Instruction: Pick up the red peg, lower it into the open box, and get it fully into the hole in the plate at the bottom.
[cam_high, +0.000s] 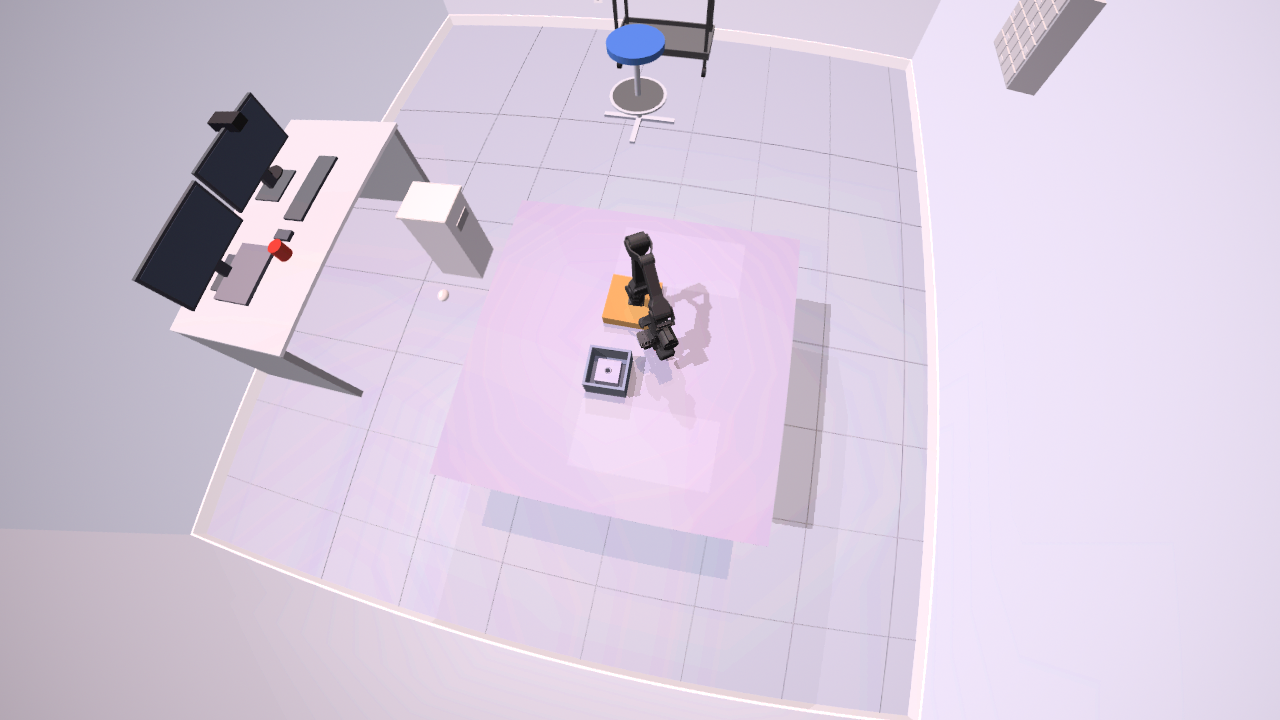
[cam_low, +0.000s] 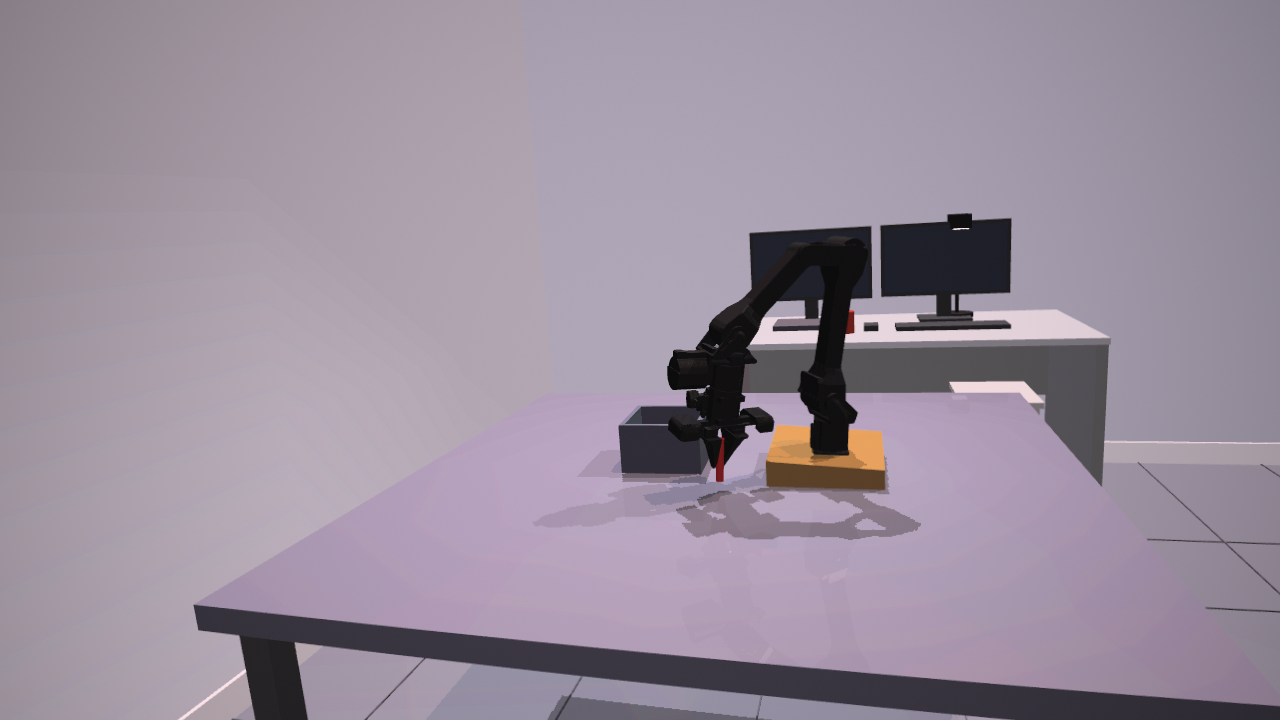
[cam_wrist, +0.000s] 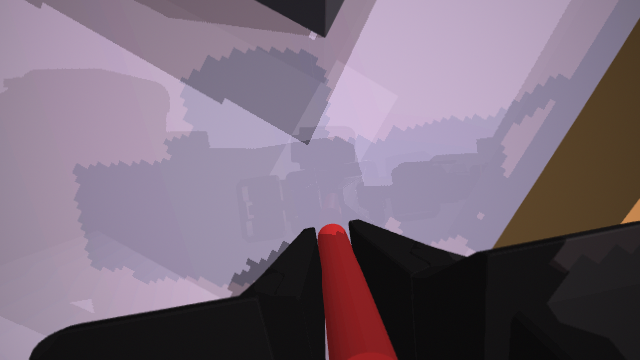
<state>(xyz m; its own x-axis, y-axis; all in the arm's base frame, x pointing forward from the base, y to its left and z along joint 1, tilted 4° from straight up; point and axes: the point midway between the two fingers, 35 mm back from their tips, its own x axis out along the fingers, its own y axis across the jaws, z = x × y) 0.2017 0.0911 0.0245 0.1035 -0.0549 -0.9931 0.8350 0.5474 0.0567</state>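
Now: the pale plate 160 mm to the right of my gripper tip and 110 mm ahead of it. From my gripper tip the other things lie so: dark box: 160 mm to the right, 110 mm ahead, 10 mm below; red peg: 20 mm above, 10 mm to the left, 10 mm behind.
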